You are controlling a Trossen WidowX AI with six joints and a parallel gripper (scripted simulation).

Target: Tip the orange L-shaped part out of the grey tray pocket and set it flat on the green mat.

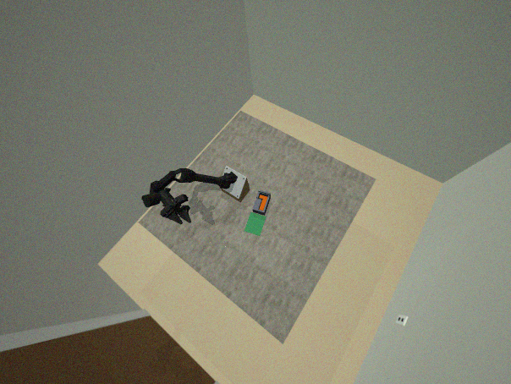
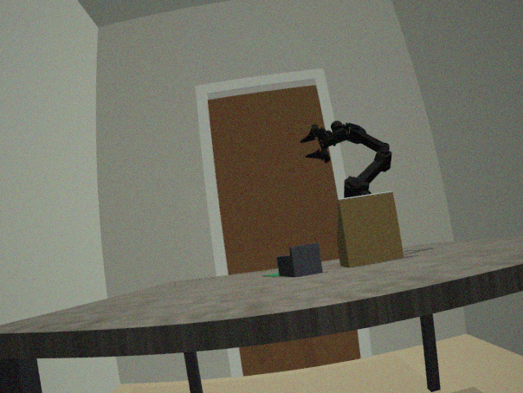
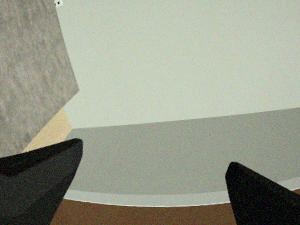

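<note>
The orange L-shaped part is 47 cm below my gripper tip, 45 cm to the left of it and 7 cm ahead of it. From my gripper tip the other things lie so: green mat (53 cm below, 30 cm to the left, 13 cm ahead).
</note>
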